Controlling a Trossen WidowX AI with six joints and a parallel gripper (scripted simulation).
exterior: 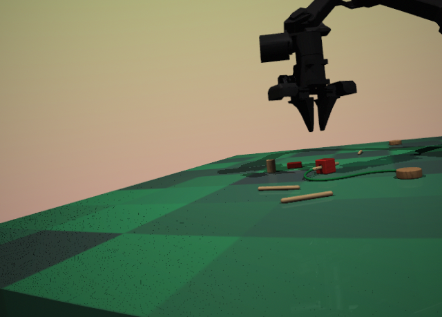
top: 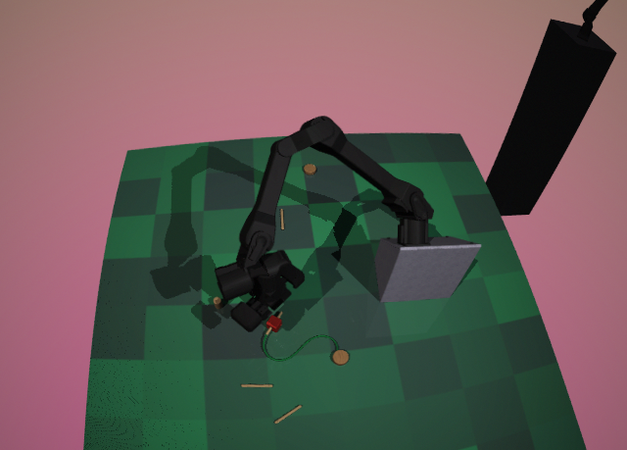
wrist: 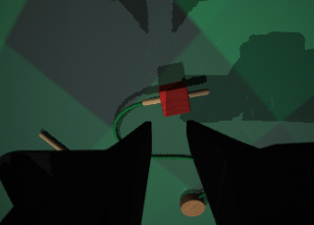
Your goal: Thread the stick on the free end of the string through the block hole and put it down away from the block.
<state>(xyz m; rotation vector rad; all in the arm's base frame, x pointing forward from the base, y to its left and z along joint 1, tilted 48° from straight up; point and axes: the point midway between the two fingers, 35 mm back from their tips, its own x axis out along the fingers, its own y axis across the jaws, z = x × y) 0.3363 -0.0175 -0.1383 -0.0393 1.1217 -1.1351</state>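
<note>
Now: the thin wooden stick 8 cm below my gripper tip and 1 cm to the left of it. The rest, counted from my gripper tip: wooden peg: 14 cm ahead, 7 cm to the right, 7 cm below; round wooden button: 17 cm behind, 10 cm to the left, 8 cm below; flat red piece: 13 cm to the right, 9 cm ahead, 8 cm below.
</note>
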